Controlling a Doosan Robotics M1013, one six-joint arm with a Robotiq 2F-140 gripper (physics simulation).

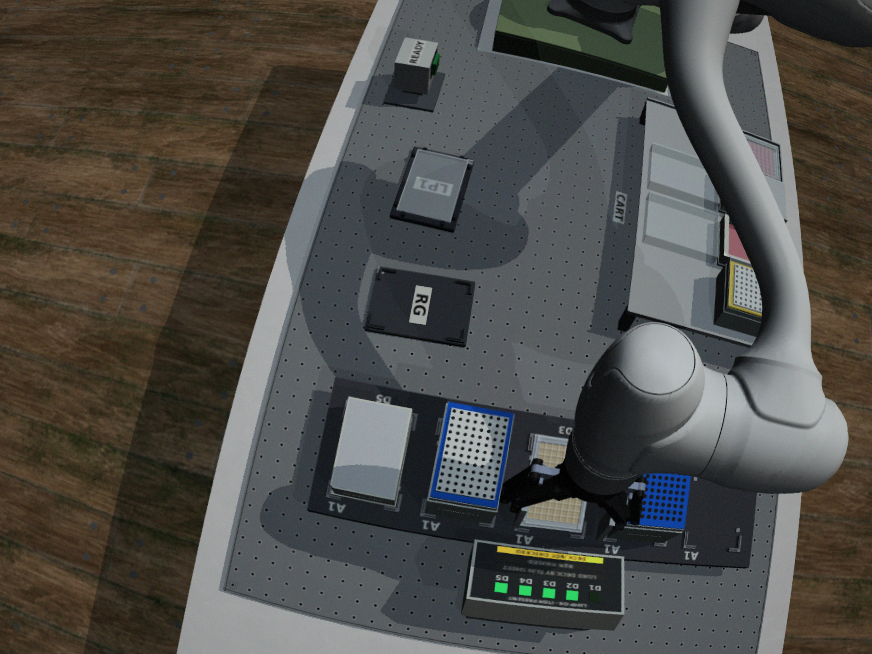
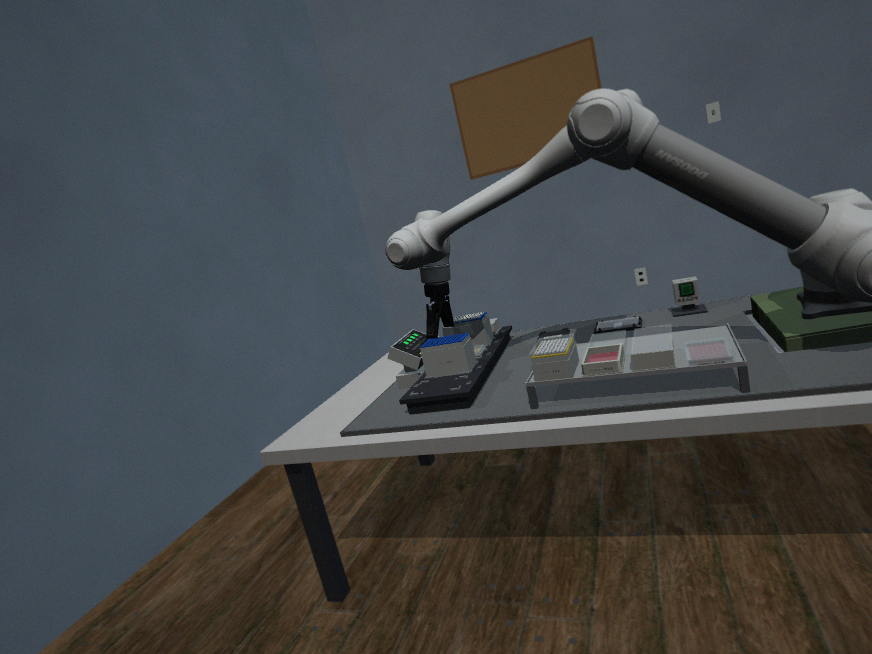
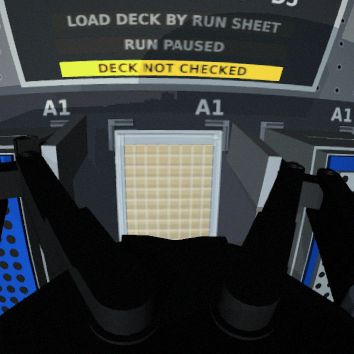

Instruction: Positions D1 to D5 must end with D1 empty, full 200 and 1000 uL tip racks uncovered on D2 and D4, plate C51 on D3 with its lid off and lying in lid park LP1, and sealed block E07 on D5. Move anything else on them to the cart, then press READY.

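Frame: origin at the arm's base, x left, y back, z up, level; metres.
Seen in the pictures: gripper, fingertip midpoint: [image 1: 559,525] [image 3: 159,137]; arm's base at its link origin: [image 1: 597,4] [image 2: 843,302].
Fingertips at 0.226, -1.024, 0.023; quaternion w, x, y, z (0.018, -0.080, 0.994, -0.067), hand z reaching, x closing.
Offsets run from my fingertips to a thing's top centre, as dx, dy, dz. "pt": to the spot under its first point.
My gripper [image 1: 571,513] [image 2: 440,330] [image 3: 159,137] is open and empty, its fingers spread over D3 to either side of the plate. The uncovered plate @(-0.020, +0.057, -0.003) [image 1: 555,512] [image 3: 167,190] with tan wells lies on D3; its code is not readable. A blue-topped rack @(+0.102, +0.081, +0.071) [image 1: 665,501] [image 2: 447,355] [image 3: 12,255] stands uncovered on D2. A blue-rimmed rack with a white perforated top @(-0.141, +0.029, +0.075) [image 1: 470,454] [image 2: 473,328] stands uncovered on D4. A pale block @(-0.262, +0.002, +0.019) [image 1: 371,447] sits on D5. D1 holds no item. A clear lid @(-0.357, +0.448, -0.052) [image 1: 445,165] lies in LP1. The READY button box @(-0.474, +0.648, +0.034) [image 1: 415,59] [image 2: 685,290] stands beyond it.
The cart @(+0.099, +0.577, -0.004) [image 1: 651,281] [image 2: 637,373] holds a yellow-rimmed rack @(+0.190, +0.426, +0.060) [image 1: 745,287] [image 2: 552,357], a pink-filled reservoir @(+0.174, +0.533, +0.021) [image 2: 602,359], a pale block @(+0.158, +0.640, +0.032) [image 2: 652,355] and a pink plate @(+0.142, +0.747, +0.007) [image 2: 706,351]. The display @(pt +0.006, -0.092, +0.050) [image 1: 545,584] [image 3: 172,32] reads DECK NOT CHECKED; lamps D2 to D5 are green. A nest RG @(-0.294, +0.248, -0.056) [image 1: 387,302] lies near LP1.
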